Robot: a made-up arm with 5 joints.
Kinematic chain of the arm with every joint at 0, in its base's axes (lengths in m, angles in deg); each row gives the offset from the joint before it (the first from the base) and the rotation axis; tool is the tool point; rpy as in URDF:
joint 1: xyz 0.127 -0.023 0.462 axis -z
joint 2: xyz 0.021 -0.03 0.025 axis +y
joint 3: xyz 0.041 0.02 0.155 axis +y
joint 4: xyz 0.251 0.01 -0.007 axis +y
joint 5: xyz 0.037 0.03 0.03 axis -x
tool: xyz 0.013 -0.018 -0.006 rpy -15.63 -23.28 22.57
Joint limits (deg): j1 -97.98..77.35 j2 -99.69..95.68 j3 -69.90..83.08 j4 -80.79..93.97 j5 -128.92..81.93
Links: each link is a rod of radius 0.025 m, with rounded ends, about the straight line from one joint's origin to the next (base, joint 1, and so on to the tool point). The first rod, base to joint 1, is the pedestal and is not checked.
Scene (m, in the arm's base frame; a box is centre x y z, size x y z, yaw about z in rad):
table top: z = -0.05
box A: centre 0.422 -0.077 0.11 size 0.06 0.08 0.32 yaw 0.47
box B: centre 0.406 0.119 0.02 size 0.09 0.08 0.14 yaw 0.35
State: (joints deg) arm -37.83 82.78 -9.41 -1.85 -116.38
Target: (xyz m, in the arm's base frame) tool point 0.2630 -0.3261 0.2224
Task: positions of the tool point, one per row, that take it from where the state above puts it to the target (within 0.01 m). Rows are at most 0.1 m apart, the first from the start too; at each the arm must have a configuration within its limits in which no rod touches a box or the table.
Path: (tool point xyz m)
1: 0.3343 0.1164 0.1705
2: 0.3306 0.0572 0.1633
3: 0.3119 0.0082 0.1596
4: 0.2832 -0.0270 0.1593
5: 0.3176 -0.0895 0.1645
6: 0.3284 -0.1665 0.1770
7: 0.3106 -0.2490 0.1964
8: 0.2630 -0.3261 0.2224

